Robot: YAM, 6 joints.
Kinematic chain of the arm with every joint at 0, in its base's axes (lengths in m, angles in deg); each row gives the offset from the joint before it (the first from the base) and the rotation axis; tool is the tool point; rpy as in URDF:
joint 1: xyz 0 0 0.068 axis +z
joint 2: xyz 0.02 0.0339 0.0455 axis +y
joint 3: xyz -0.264 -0.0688 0 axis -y
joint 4: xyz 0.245 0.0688 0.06 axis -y
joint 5: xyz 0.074 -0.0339 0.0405 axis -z
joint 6: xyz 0.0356 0 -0.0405 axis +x
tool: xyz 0 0 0 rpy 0 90 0
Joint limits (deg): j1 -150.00..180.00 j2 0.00..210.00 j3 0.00..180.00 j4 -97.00..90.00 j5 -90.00..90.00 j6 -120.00..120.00
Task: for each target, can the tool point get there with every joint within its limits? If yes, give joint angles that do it. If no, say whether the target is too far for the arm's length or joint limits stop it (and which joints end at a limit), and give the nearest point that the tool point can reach.
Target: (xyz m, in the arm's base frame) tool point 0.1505 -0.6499 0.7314
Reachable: no: too far | nearest point 0.1066 -0.4604 0.5457 | short by 0.269 m
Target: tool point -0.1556 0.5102 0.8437
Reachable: no: too far | nearest point -0.1108 0.3634 0.6255 | short by 0.267 m
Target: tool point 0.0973 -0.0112 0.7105
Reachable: yes | joints -23.39 90.82 162.44 -12.94 -52.87 -21.57
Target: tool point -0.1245 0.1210 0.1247
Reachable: yes | joints 147.14 72.43 17.25 -5.85 73.44 16.87
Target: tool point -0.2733 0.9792 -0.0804
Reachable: no: too far | nearest point -0.1705 0.6110 -0.0060 | short by 0.389 m
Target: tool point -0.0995 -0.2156 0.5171
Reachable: yes | joints -110.65 67.14 79.17 16.68 28.71 -80.29
